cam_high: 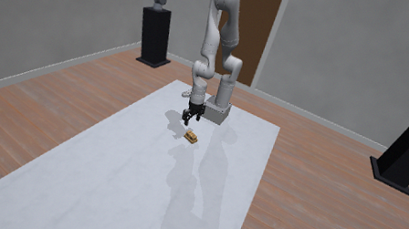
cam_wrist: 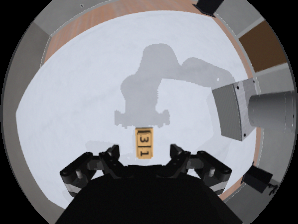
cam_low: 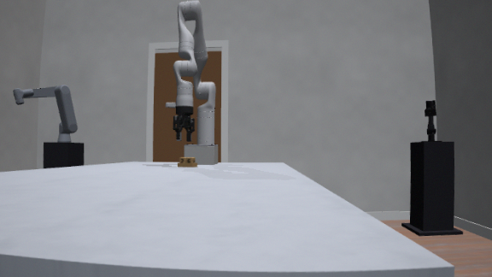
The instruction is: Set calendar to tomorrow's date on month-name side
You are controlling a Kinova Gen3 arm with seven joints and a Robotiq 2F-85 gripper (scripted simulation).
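Right now my hand is 9 cm above the wooden digit cube. The rest, counted from my hand: wooden calendar tray: 11 cm below, 2 cm to the left.
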